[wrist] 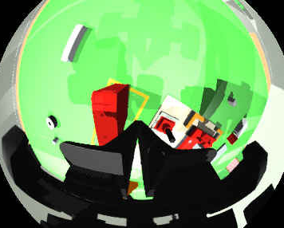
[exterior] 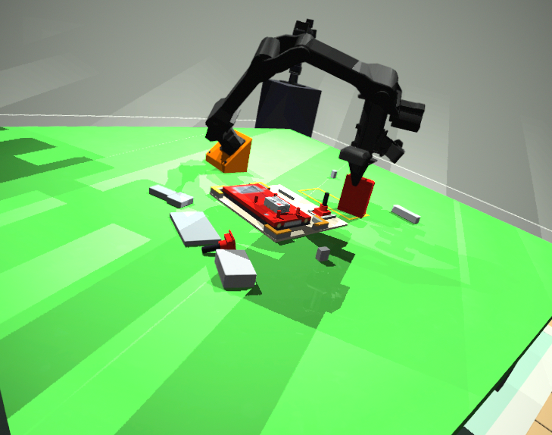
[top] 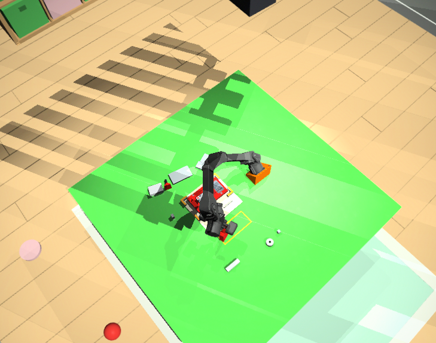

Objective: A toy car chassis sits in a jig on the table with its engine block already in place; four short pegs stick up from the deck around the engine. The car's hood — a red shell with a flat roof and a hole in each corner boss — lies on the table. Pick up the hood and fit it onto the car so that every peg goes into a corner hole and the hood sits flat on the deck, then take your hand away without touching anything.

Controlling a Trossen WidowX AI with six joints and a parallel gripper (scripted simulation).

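My gripper tip is 1 cm past the red hood, 3 cm to the right of it and 3 cm above it. The rest, counted from my gripper tip: grey engine block (4 cm behind, 20 cm to the right, 6 cm below).
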